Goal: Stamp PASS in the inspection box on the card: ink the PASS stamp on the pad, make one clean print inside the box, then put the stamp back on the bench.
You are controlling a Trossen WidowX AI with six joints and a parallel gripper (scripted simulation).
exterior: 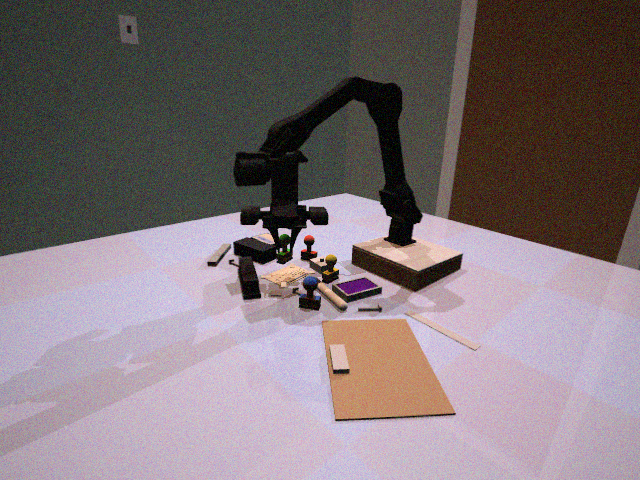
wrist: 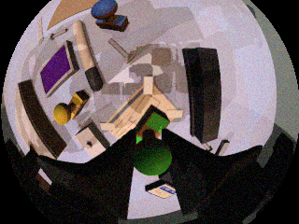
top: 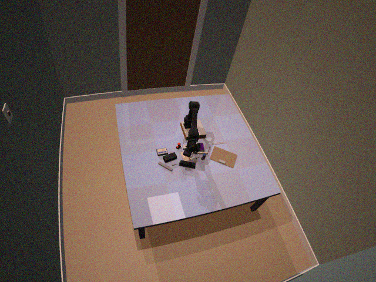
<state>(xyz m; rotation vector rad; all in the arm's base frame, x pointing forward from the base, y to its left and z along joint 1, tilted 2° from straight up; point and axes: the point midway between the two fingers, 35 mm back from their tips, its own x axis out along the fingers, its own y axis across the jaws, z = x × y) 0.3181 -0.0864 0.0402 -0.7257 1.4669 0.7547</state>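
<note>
Now: the card 7 cm below my gripper tip, 2 cm behind it and 1 cm to the right of it. Also, from my gripper tip: green-knobbed stamp: right at my gripper tip; yellow-knobbed stamp: 8 cm behind, 7 cm to the left, 5 cm below; black bar: 8 cm ahead, 5 cm below, 3 cm to the right.
</note>
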